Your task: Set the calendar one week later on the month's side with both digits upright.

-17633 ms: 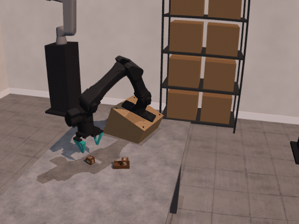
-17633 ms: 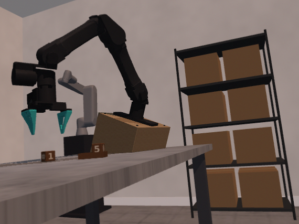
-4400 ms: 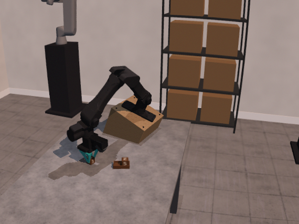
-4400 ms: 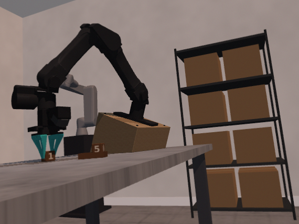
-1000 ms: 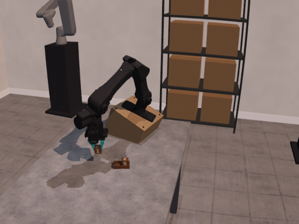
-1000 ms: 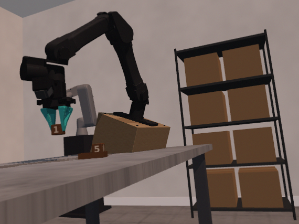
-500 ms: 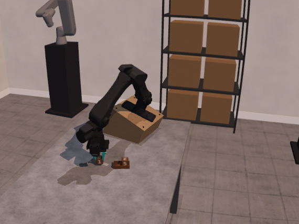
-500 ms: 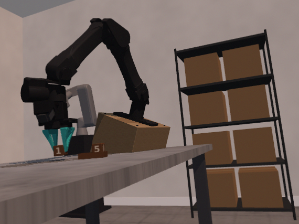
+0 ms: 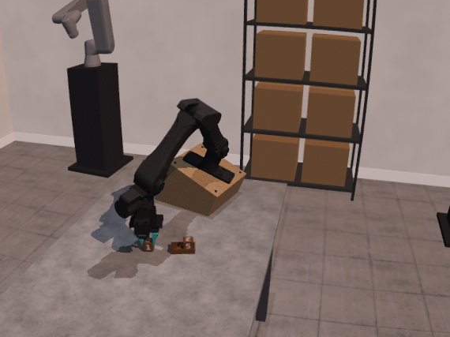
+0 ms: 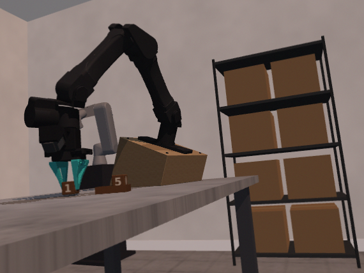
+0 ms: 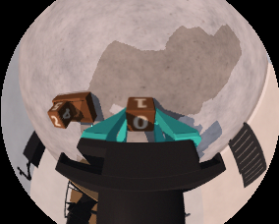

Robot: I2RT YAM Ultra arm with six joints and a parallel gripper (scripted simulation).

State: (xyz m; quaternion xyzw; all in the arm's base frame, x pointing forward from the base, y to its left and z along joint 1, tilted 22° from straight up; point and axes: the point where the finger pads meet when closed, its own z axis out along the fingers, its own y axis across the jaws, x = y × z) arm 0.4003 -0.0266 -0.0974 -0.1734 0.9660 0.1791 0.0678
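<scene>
The brown cube lies right at my hand. From my hand the other things lie so: brown calendar tray: 4 cm behind, 10 cm to the left, 1 cm below.
</scene>
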